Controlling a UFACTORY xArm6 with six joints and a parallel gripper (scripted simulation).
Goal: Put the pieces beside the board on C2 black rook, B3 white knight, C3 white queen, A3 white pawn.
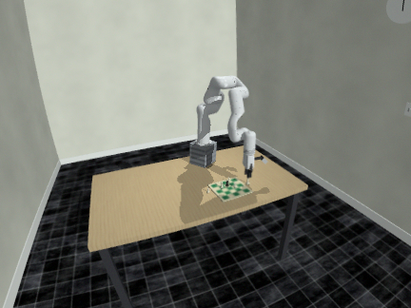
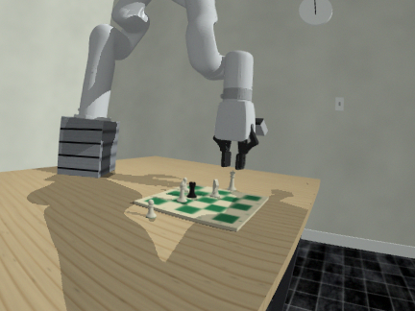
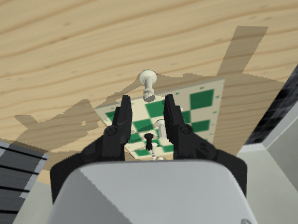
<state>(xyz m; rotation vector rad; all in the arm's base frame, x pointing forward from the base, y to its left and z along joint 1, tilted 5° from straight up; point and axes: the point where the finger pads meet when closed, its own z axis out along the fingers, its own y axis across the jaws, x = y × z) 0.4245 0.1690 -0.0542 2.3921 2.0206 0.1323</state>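
Now: hand 14 cm to the left of the black rook, 6 cm above it and 2 cm past it. The rest, counted from my hand: chessboard 14 cm to the right, 8 cm below, 2 cm ahead; white knight 18 cm to the right, 5 cm below, 2 cm behind.
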